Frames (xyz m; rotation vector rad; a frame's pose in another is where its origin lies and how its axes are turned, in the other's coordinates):
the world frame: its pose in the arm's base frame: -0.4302 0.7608 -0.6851 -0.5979 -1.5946 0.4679
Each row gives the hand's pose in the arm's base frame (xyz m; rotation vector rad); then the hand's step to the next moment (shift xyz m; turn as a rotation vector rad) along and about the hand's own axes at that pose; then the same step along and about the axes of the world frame.
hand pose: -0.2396 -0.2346 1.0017 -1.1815 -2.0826 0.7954
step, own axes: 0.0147 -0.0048 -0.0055 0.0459 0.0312 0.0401
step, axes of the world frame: 0.0157 0.0027 0.0039 0.0001 0.0562 0.0391
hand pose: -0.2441 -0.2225 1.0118 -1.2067 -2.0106 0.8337
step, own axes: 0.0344 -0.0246 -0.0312 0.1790 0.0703 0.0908
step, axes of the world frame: 0.0521 -0.0059 -0.0029 0.0561 0.1679 0.1179
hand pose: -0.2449 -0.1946 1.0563 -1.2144 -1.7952 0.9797
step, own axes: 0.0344 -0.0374 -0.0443 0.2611 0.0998 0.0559
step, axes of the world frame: 0.0635 -0.0099 -0.0204 0.1139 0.2404 0.1025
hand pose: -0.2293 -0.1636 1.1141 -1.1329 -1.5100 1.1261
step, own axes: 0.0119 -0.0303 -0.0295 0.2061 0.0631 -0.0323
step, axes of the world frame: 0.0337 -0.0115 -0.0257 0.1130 0.1863 0.0065
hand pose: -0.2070 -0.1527 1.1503 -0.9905 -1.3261 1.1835
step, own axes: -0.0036 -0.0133 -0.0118 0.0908 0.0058 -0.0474
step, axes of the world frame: 0.0058 -0.0095 -0.0143 0.0636 0.0732 -0.0334
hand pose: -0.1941 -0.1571 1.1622 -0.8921 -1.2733 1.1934
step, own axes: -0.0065 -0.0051 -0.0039 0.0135 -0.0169 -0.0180
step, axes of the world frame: -0.0023 -0.0066 -0.0058 0.0195 0.0008 -0.0202
